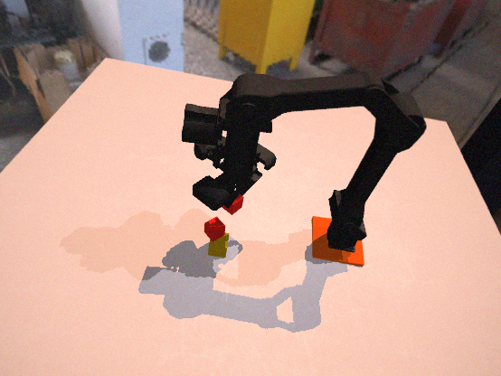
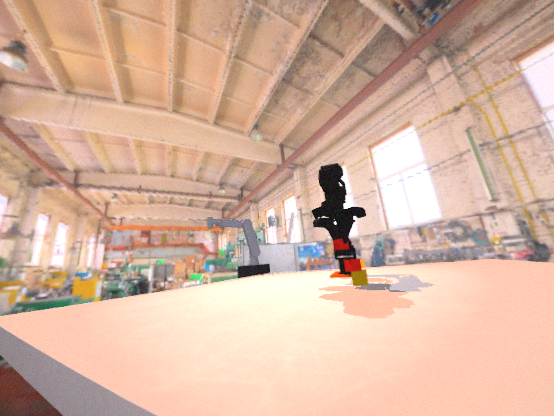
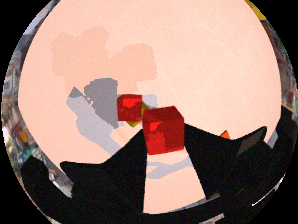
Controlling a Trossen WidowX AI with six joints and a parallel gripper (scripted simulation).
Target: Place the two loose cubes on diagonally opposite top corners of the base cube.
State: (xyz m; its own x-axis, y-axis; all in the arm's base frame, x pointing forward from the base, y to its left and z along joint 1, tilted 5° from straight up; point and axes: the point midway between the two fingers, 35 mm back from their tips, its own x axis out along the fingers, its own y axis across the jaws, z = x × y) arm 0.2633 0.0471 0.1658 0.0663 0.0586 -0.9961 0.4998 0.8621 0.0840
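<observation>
Right now my gripper tip is 1 cm short of the yellow base cube, 4 cm to the right of it and 10 cm above it.
</observation>
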